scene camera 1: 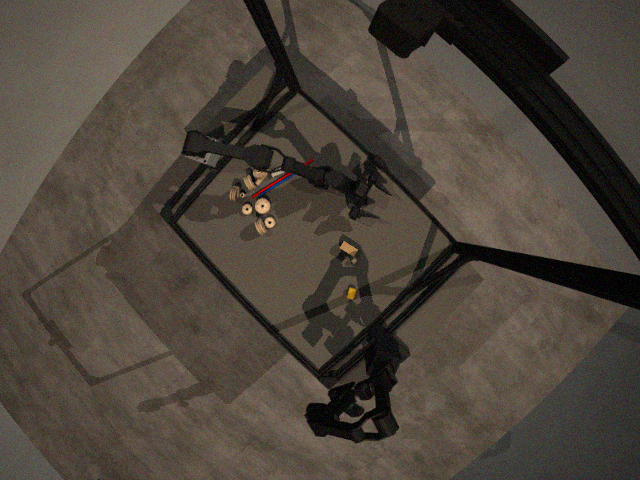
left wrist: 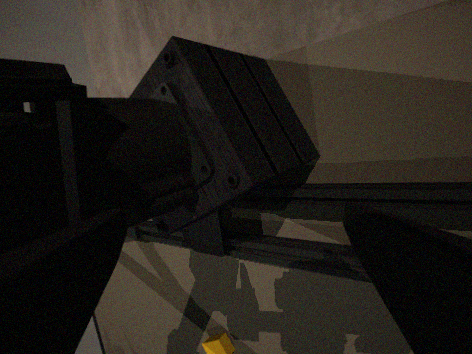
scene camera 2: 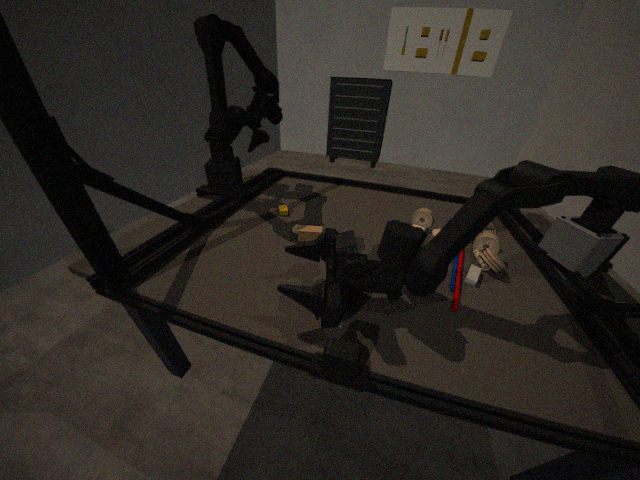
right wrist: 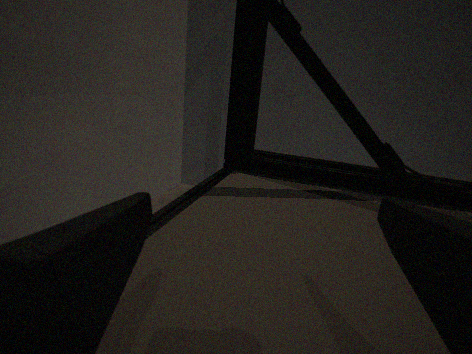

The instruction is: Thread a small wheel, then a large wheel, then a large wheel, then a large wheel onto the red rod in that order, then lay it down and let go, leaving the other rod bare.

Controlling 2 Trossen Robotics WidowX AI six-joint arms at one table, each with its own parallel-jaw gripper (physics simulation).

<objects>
my left gripper: scene camera 1; left wrist; scene camera 2 241, 146; not seen in the right wrist view (out of frame)
my right gripper: scene camera 1; scene camera 2 281, 266; right wrist; not seen in the left wrist view (out of frame)
same spot on my left gripper: [left wrist: 413, 266] = [scene camera 1: 348, 388]
same spot on my right gripper: [right wrist: 69, 278] = [scene camera 1: 380, 188]
</objects>
